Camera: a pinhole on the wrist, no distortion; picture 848 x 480 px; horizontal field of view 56.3 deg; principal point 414.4 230.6 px. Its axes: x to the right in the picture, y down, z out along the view. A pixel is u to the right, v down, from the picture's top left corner.
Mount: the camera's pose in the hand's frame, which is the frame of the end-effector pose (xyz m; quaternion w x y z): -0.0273 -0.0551 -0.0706 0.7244 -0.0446 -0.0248 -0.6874
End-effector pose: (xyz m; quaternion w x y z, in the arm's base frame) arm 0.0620 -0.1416 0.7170 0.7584 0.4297 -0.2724 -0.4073
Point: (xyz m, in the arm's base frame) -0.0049 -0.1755 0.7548
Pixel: 237 338
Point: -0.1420 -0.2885 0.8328
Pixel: 420 333
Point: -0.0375 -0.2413 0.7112
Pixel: 582 459
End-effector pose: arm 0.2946 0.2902 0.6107 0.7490 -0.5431 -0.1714 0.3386
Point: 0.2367 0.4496 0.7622
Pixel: 618 436
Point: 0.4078 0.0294 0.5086
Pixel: behind the camera
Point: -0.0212 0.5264 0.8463
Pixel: 518 111
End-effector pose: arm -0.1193 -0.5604 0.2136 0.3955 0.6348 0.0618 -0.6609
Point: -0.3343 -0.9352 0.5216
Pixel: 29 77
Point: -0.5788 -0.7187 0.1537
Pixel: 720 347
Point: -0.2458 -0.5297 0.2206
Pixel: 697 155
